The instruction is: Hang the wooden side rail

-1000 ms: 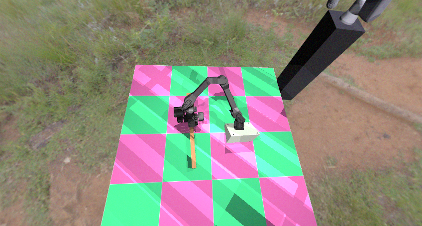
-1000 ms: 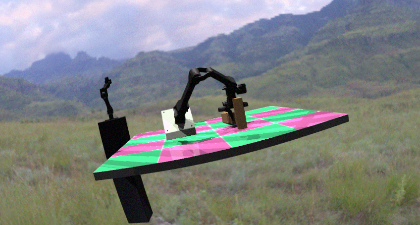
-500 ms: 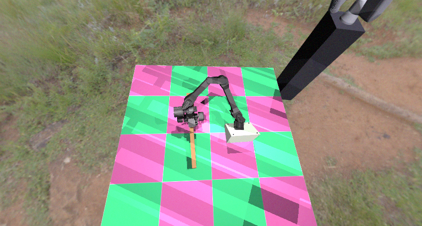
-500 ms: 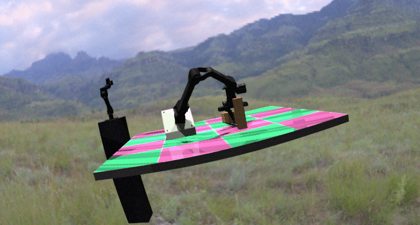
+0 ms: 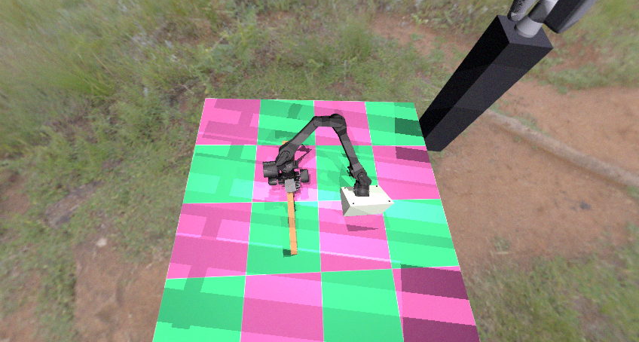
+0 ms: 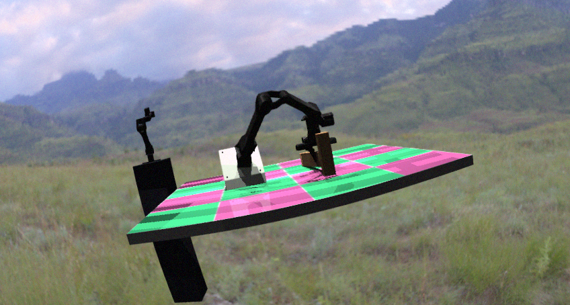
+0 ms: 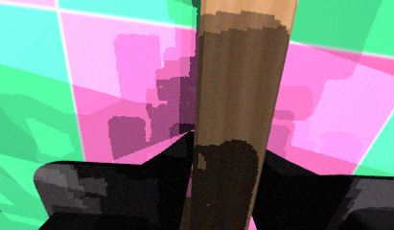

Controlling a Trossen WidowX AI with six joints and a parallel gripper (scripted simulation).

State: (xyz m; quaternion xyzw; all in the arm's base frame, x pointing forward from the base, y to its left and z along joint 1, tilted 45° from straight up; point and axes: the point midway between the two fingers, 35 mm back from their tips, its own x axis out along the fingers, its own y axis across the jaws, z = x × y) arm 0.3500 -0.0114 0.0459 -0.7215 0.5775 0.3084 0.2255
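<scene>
My gripper tip is 20 mm short of the headboard post, 140 mm to the left of it and 50 mm below it.
</scene>
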